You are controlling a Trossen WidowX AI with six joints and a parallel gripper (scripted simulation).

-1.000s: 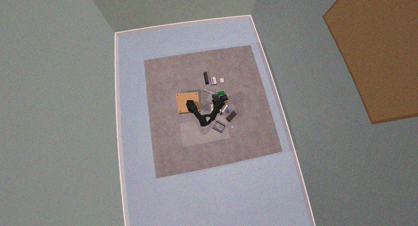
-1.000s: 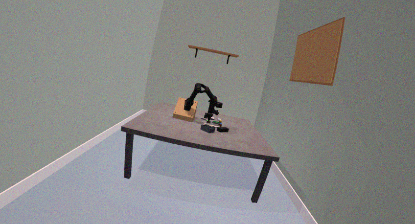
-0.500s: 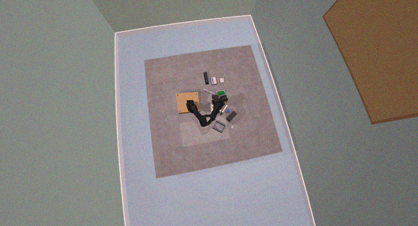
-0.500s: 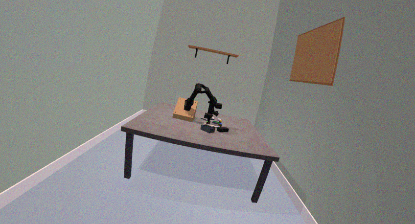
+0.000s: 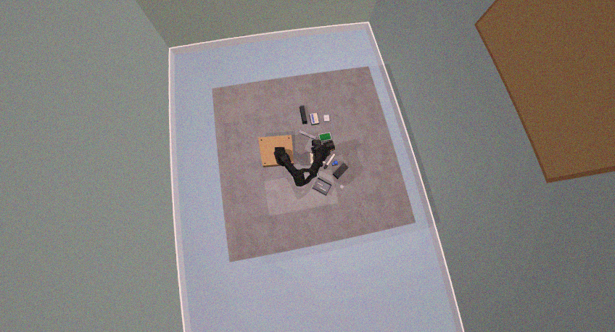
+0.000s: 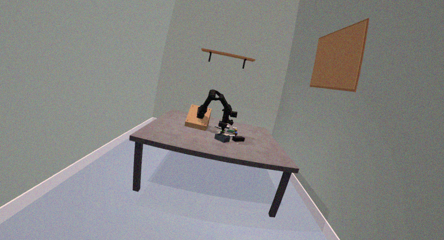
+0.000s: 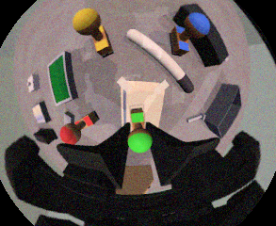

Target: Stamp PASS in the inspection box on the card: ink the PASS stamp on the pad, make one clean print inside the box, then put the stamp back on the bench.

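My gripper tip is 3 cm above the cream card, 1 cm to the left of it and 1 cm short of it. The rest, counted from my gripper tip: red-knobbed stamp 9 cm to the left, 1 cm below; black block 17 cm ahead, 11 cm to the right, 1 cm below; green ink pad 15 cm to the left, 8 cm ahead, 2 cm below.
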